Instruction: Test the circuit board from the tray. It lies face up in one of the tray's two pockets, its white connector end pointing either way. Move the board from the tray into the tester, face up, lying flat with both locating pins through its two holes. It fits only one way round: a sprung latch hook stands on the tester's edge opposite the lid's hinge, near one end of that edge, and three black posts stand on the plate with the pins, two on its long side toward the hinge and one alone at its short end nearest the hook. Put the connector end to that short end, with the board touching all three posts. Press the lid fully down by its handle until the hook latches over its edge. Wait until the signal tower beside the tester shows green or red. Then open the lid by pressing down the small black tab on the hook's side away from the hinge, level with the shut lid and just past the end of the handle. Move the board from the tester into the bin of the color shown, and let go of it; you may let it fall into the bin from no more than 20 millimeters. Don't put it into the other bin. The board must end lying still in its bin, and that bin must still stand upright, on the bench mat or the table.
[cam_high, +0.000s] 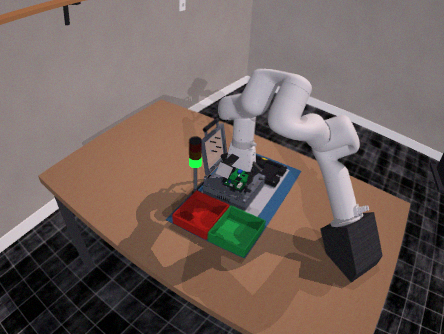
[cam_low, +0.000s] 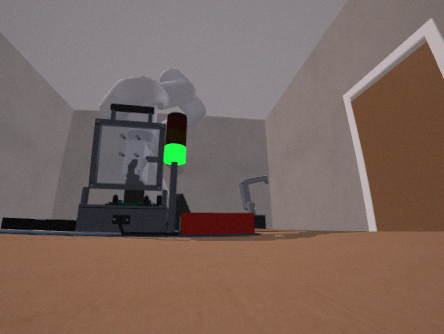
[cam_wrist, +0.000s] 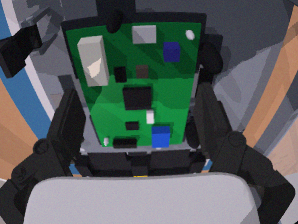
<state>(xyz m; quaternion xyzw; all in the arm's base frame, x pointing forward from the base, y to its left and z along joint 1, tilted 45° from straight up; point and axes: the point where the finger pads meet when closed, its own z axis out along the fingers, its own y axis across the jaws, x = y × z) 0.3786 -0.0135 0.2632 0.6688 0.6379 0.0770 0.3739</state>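
Now: the green circuit board 1 cm below my hand. Also, from my hand: tester lid (11 cm ahead, 2 cm to the right, 10 cm above); black latch block (5 cm behind, 7 cm to the left, 1 cm above); tester plate (1 cm ahead, 1 cm below).
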